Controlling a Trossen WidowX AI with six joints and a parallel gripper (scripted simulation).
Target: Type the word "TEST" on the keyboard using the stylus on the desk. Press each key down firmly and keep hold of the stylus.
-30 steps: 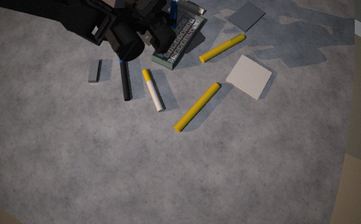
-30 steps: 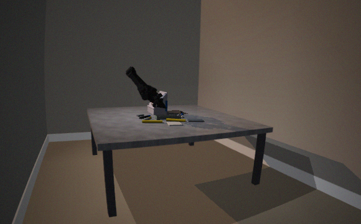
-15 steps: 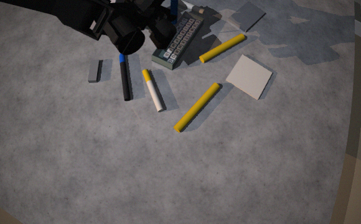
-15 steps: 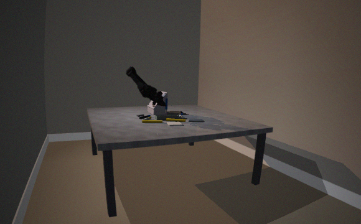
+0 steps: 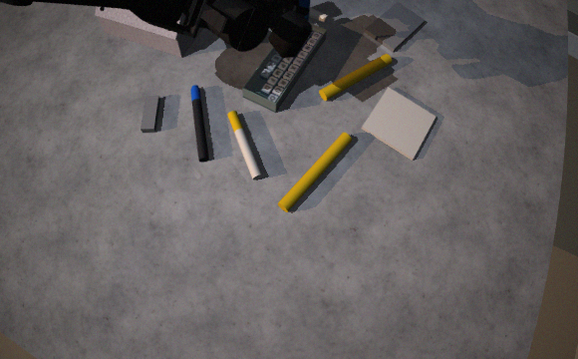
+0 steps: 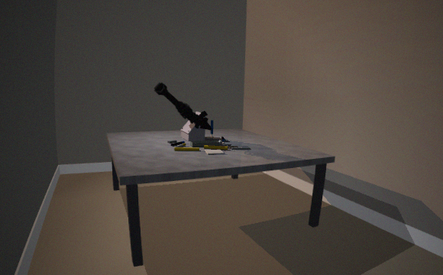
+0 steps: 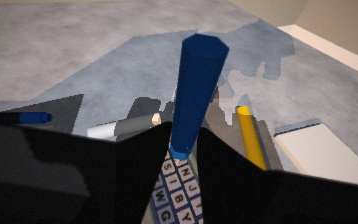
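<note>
The T key is 100 mm below my gripper tip, 40 mm to the right of it and 10 mm ahead of it. Also, from my gripper tip: blue stylus (20 mm below); then white cylinder (100 mm below, 90 mm to the left, 30 mm behind); then grey pad (150 mm to the left, 140 mm ahead, 110 mm below).
</note>
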